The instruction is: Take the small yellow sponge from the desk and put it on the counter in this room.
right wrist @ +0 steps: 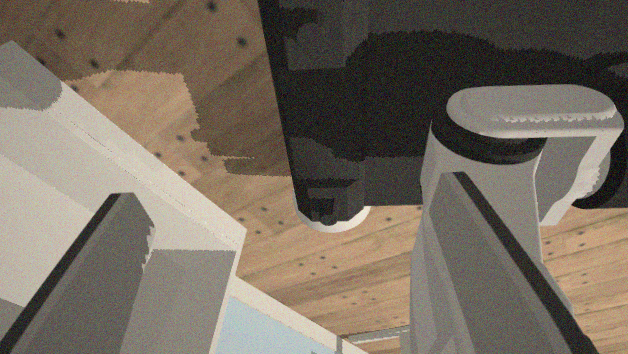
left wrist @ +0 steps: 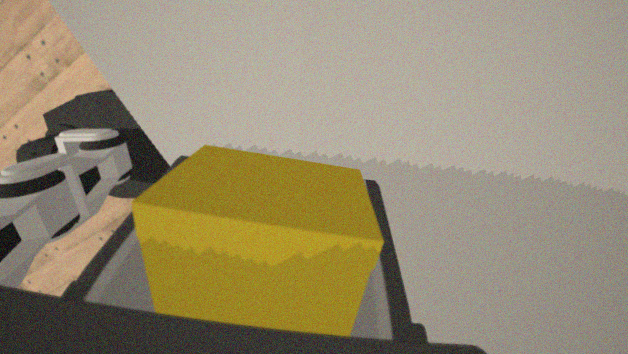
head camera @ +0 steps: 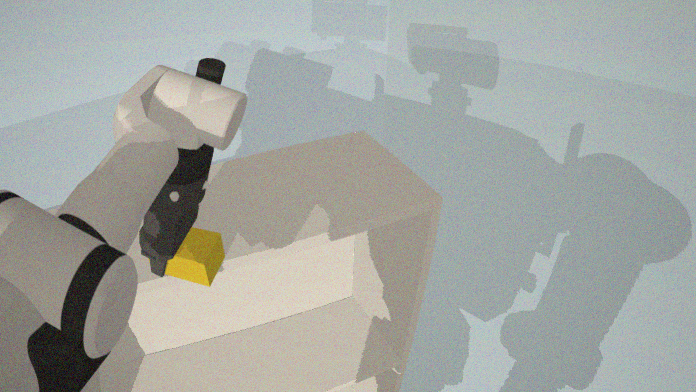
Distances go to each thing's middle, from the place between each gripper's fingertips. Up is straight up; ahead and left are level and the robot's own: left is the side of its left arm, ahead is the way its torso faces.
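Relative to the small yellow sponge (head camera: 198, 259), my left hand is 20 mm below it, 10 mm past it and 40 mm to the left of it. Going by its middle, the small yellow sponge is nearer to my left hand than to my right hand.
Measured from that same small yellow sponge, my right hand is 530 mm below it, 440 mm to the right of it and 520 mm short of it.
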